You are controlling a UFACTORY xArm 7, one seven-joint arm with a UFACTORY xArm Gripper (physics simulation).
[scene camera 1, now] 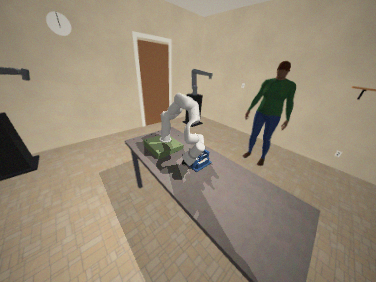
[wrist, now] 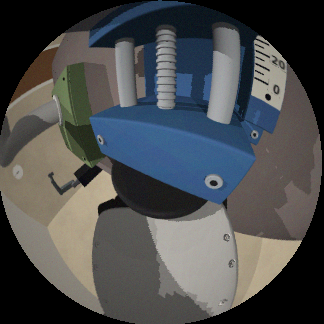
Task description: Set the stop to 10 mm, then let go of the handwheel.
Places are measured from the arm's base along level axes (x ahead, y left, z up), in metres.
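Pixels of known places: gripper, fingertip midpoint: (scene camera 1: pixel 183 163); arm's base, origin of the base link: (scene camera 1: pixel 165 139) (wrist: pixel 57 109).
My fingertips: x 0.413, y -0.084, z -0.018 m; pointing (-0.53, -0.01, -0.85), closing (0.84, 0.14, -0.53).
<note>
Ahead of a thing's pixels: the offset from my fingertips to its top centre. "pt": to the spot under its first point. Level surfaces: height alone.
A blue stop fixture @(pt 0.088 m ahead, 0.137 m left, 0.013 m up) (scene camera 1: pixel 202 161) stands on the table. In the wrist view its near end block @(0.029 m ahead, 0.059 m left, 0.060 m up) (wrist: pixel 170 145) carries two smooth rods and a threaded screw @(pt 0.030 m ahead, 0.094 m left, 0.039 m up) (wrist: pixel 166 70), which run to another blue block @(pt 0.027 m ahead, 0.122 m left, 0.046 m up) (wrist: pixel 150 19) at the top edge. A white scale @(pt 0.086 m ahead, 0.114 m left, 0.015 m up) (wrist: pixel 270 71) marked 0 and 20 is at the right; no pointer against it can be made out, so the setting cannot be read. A black round handwheel @(pt 0.035 m ahead, 0.036 m left, 0.064 m up) (wrist: pixel 150 192) is on the near side of the end block. My gripper (scene camera 1: pixel 186 162) (wrist: pixel 162 201) is shut on the handwheel; its fingertips are mostly hidden.
The green base (scene camera 1: pixel 172 149) (wrist: pixel 75 112) of my arm is beside the fixture on the grey table @(0.040 m down) (scene camera 1: pixel 250 200). A person (scene camera 1: pixel 278 97) stands beyond the table. Another grey arm on a black stand (scene camera 1: pixel 194 107) is behind my arm.
</note>
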